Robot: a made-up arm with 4 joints.
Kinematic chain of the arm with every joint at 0, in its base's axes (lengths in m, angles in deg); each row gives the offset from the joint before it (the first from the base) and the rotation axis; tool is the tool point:
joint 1: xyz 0 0 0.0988 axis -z
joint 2: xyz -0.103 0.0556 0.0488 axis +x
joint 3: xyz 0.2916 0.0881 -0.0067 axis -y
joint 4: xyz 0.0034 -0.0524 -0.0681 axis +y
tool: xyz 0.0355 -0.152 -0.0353
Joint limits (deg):
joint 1: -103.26..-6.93
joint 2: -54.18..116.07
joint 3: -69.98..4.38
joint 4: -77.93..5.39
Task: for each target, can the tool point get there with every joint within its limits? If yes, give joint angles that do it. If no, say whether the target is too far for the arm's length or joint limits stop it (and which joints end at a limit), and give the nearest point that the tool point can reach.
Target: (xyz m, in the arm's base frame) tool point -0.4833 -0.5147 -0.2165
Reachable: no: too far | nearest point -0.1891 0.0588 0.0691 | short by 0.705 m
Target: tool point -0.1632 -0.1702 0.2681
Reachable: no: joint limits stop it (at a limit: joint 1, joint 2, joint 3, joint 4) | nearest point -0.1938 0.0577 0.0767 | short by 0.299 m
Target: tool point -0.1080 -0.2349 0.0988
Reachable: no: joint limits stop it (at a limit: joint 1, joint 3, joint 4) | nearest point 0.1097 -0.0687 0.1233 | short by 0.275 m
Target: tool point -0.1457 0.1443 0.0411
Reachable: yes | joints -84.07 95.67 -60.49 -12.46
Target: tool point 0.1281 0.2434 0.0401
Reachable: yes | joints -32.63 96.84 -1.89 -55.86
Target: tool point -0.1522 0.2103 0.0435
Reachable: yes | joints -86.54 96.81 -28.53 -39.68
